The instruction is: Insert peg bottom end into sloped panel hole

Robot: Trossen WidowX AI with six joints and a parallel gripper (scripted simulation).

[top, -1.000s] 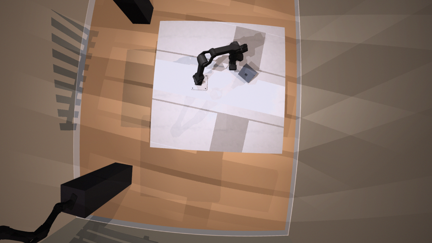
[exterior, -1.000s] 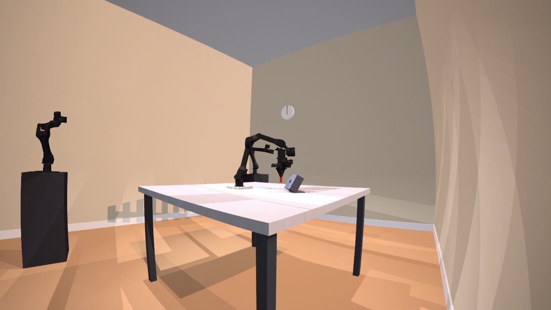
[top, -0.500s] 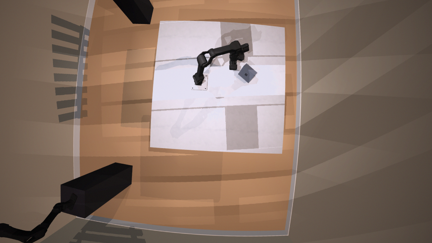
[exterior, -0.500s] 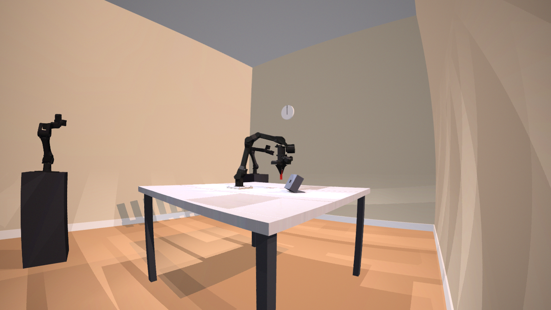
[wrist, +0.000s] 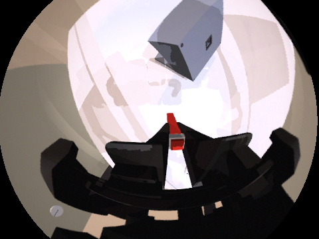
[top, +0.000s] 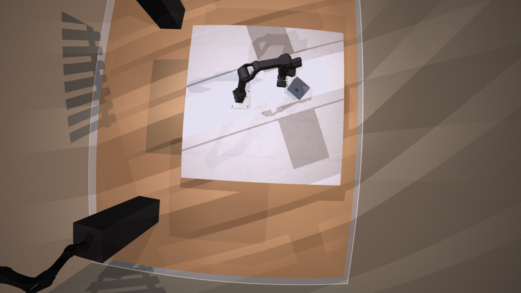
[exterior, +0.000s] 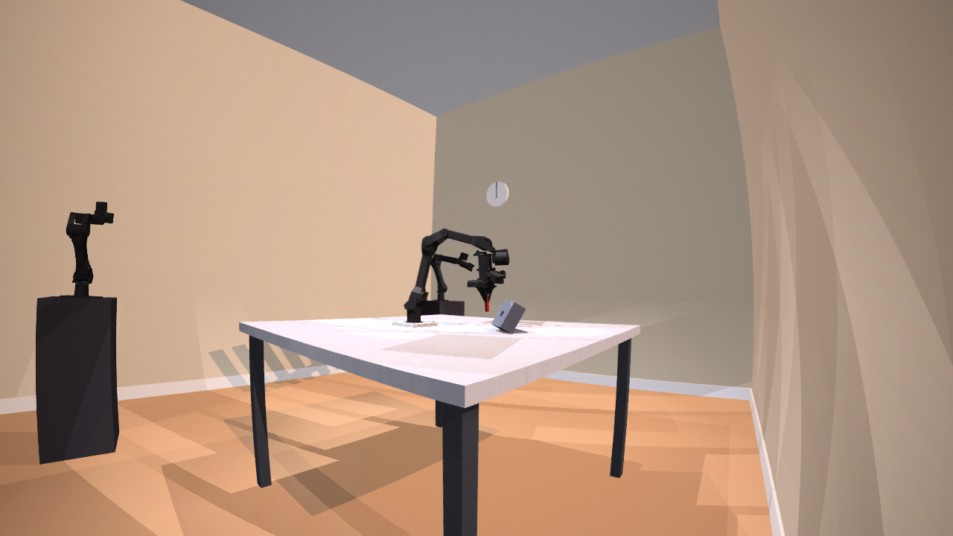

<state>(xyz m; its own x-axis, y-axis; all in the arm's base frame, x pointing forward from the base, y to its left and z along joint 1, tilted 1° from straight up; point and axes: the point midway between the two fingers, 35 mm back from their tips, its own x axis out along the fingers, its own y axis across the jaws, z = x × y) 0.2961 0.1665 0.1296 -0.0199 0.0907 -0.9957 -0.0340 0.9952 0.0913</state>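
Now: gripper tip 15 cm short of the grey sloped panel, 5 cm above it and 4 cm to the left of it. Round my gripper tip: red peg 2 cm above.
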